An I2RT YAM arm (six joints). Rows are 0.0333 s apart.
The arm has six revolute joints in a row. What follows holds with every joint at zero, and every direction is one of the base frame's.
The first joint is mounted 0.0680 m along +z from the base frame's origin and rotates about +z.
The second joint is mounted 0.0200 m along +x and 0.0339 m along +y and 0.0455 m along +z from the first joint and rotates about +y.
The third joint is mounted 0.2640 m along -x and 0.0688 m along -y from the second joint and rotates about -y.
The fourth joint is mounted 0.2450 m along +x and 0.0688 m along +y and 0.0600 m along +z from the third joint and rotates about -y.
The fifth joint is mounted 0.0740 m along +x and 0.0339 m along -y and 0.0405 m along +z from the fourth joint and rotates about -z.
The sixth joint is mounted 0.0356 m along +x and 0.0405 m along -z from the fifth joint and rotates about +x.
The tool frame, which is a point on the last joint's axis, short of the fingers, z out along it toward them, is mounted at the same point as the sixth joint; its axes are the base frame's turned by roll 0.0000, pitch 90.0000 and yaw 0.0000 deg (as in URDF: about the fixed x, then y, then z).
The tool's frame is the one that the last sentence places.
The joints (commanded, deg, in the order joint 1, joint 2, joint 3, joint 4, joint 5, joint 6), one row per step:
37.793 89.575 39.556 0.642 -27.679 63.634
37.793 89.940 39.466 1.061 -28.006 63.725
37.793 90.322 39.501 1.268 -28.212 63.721
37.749 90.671 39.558 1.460 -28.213 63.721
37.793 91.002 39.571 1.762 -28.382 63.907
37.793 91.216 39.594 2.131 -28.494 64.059
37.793 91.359 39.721 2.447 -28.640 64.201
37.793 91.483 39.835 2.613 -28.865 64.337
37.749 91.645 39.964 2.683 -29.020 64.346
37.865 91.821 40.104 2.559 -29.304 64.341
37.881 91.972 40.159 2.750 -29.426 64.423
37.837 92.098 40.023 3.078 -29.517 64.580
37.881 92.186 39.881 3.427 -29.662 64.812
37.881 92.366 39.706 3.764 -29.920 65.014
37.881 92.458 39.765 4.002 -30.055 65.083
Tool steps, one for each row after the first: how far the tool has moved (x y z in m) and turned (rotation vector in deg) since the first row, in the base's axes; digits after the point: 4 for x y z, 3 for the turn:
0.0002 0.0004 -0.0016 0.189 0.246 0.152
0.0006 0.0008 -0.0029 0.227 0.450 0.288
0.0013 0.0011 -0.0041 0.166 0.530 0.244
0.0016 0.0017 -0.0052 0.289 0.756 0.273
0.0021 0.0022 -0.0056 0.489 0.777 0.245
0.0028 0.0029 -0.0053 0.783 0.711 0.248
0.0033 0.0034 -0.0051 1.035 0.791 0.306
0.0040 0.0037 -0.0052 1.151 0.840 0.358
0.0038 0.0046 -0.0055 1.220 1.097 0.661
0.0041 0.0050 -0.0057 1.363 1.139 0.704
0.0042 0.0048 -0.0065 1.483 1.243 0.617
0.0040 0.0050 -0.0071 1.678 1.387 0.604
0.0037 0.0050 -0.0083 1.850 1.670 0.639
0.0041 0.0054 -0.0082 2.065 1.622 0.687

